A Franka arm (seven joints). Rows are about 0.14 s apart.
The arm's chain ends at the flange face. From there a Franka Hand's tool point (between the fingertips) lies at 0.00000 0.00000 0.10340 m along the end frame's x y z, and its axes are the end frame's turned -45 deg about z.
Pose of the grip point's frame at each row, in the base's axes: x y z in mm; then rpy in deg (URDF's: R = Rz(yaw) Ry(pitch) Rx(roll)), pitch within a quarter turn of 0, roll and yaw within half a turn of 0:
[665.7, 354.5, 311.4, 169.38, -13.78, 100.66]
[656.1, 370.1, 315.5, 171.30, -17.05, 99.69]
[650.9, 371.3, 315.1, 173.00, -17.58, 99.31]
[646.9, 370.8, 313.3, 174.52, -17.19, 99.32]
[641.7, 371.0, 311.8, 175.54, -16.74, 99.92]
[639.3, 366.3, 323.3, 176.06, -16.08, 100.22]
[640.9, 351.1, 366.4, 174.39, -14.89, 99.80]
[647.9, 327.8, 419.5, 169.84, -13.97, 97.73]
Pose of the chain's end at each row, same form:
[651.5, 327.2, 410.1, -177.49, -17.16, 53.99]
[645.7, 337.9, 413.2, -173.66, -18.03, 52.38]
[643.5, 338.7, 412.9, -172.09, -17.20, 52.03]
[642.1, 339.2, 411.6, -171.36, -15.87, 52.28]
[638.9, 340.4, 410.5, -171.01, -14.85, 53.09]
[637.4, 336.9, 422.4, -171.16, -14.04, 53.57]
[635.4, 323.3, 465.8, -173.19, -14.39, 53.21]
[633.1, 301.0, 518.3, -177.02, -16.96, 51.04]

